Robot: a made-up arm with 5 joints.
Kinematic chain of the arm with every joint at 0, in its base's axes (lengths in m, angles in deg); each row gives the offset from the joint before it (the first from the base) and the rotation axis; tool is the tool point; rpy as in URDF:
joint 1: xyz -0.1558 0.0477 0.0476 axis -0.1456 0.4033 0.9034
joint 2: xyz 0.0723 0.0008 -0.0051 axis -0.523 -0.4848 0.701
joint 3: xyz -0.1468 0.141 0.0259 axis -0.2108 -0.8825 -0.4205
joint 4: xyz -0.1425 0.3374 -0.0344 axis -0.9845 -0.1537 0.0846
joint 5: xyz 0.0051 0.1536 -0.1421 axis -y
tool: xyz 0.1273 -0.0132 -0.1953 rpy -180 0 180
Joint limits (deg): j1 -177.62..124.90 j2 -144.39..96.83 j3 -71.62..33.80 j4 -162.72..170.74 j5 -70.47..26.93
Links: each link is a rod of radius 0.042 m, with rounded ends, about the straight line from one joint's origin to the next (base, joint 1, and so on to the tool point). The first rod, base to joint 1, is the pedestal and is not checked.
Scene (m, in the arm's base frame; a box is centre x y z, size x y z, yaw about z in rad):
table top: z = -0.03
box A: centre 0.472 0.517 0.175 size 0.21 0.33 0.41 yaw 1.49
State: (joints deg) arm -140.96 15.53 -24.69 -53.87 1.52
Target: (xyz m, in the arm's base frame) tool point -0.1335 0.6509 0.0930
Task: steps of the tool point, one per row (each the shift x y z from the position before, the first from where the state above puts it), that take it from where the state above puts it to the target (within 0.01 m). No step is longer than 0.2 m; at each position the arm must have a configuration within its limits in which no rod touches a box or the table.
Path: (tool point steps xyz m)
1: -0.0014 0.1081 0.0598
2: -0.0465 0.1263 0.0612
3: -0.0977 0.1252 0.0513
4: -0.1426 0.1040 0.0273
5: 0.0015 0.1253 -0.1232
6: -0.0514 0.1079 -0.1266
7: -0.0950 0.0764 -0.1206
8: -0.1245 0.0355 -0.1062
9: -0.1373 -0.0094 -0.0861

